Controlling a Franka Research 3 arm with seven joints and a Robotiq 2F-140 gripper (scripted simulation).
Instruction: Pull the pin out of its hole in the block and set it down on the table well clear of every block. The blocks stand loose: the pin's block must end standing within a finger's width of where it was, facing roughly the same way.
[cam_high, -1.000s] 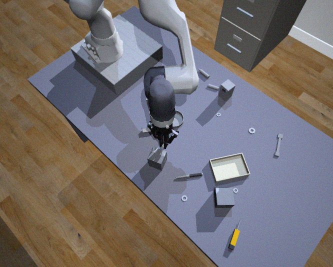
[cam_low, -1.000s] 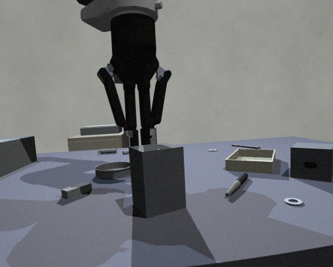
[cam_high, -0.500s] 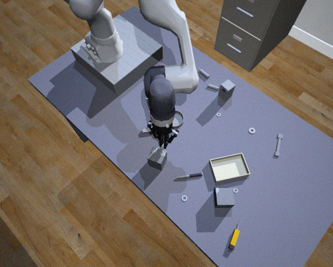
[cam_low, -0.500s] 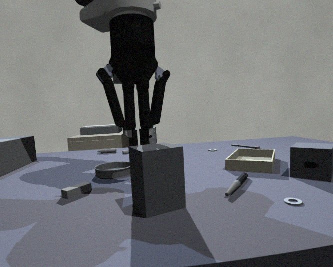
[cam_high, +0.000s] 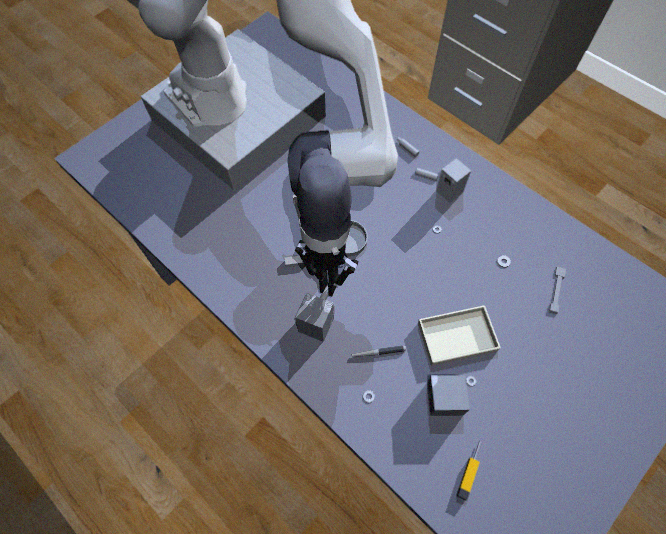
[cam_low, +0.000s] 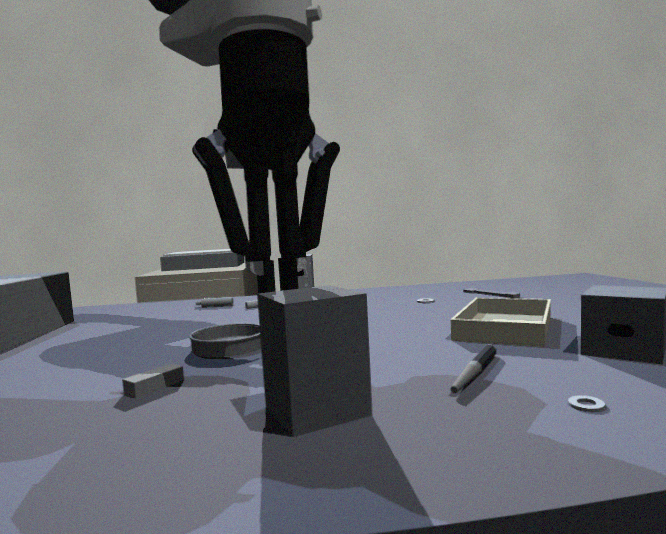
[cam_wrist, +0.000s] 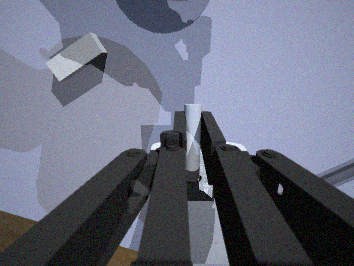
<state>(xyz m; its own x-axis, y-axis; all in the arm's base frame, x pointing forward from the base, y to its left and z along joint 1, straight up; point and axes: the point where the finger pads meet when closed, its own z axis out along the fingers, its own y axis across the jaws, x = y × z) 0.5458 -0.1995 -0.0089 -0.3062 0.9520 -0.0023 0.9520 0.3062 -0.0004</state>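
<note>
Right now the small bar is 120 mm behind my hand, 70 mm below it and 20 mm to the left of it. Round my hand: round dish (150 mm to the left, 70 mm below, 60 mm behind); washer (210 mm ahead, 120 mm to the right, 80 mm below); cream tray (280 mm ahead, 110 mm to the left, 70 mm below).
</note>
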